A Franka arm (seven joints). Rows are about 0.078 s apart.
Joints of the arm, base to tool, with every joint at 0 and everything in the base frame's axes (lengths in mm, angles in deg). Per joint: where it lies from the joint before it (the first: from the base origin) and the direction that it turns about. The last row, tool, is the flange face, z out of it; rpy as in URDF.
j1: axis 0 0 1 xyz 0.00 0.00 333.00
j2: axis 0 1 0 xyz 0.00 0.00 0.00
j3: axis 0 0 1 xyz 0.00 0.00 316.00
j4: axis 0 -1 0 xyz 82.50 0.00 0.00
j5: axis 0 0 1 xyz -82.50 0.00 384.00
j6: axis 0 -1 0 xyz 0.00 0.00 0.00
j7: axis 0 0 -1 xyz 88.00 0.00 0.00
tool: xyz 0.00 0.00 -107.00 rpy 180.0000 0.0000 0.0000
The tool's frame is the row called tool.
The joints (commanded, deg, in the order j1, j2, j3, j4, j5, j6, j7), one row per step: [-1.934, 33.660, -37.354, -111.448, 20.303, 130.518, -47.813]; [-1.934, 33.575, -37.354, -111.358, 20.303, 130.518, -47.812]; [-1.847, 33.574, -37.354, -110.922, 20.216, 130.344, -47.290]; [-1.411, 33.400, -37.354, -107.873, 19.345, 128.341, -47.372]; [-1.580, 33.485, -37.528, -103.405, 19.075, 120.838, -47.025]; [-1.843, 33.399, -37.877, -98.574, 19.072, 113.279, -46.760]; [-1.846, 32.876, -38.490, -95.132, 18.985, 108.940, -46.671]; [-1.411, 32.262, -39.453, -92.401, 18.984, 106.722, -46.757]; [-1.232, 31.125, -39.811, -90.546, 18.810, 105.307, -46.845]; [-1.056, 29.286, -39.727, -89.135, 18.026, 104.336, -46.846]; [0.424, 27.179, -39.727, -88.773, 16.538, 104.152, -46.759]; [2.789, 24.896, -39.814, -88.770, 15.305, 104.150, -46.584]
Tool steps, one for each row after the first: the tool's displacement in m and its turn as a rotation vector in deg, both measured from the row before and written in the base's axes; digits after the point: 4 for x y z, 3 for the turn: [0.0007, -0.0002, 0.0013, -0.051, -0.155, 0.029]; [0.0031, 0.0003, 0.0025, -0.205, -0.176, -0.240]; [0.0190, 0.0019, 0.0187, -0.482, -0.723, 1.943]; [0.0135, 0.0022, 0.0198, 2.852, 1.847, 0.331]; [0.0124, 0.0013, 0.0259, 2.632, 1.395, 0.224]; [0.0084, -0.0009, 0.0262, 0.816, -0.074, 0.323]; [0.0077, -0.0014, 0.0261, -0.454, -1.131, 0.510]; [0.0050, 0.0004, 0.0242, -0.352, -1.430, 0.593]; [0.0039, 0.0030, 0.0272, -0.631, -1.701, 0.974]; [0.0062, 0.0132, 0.0232, -1.116, -1.288, 2.016]; [0.0085, 0.0212, 0.0225, -0.872, -1.514, 2.505]
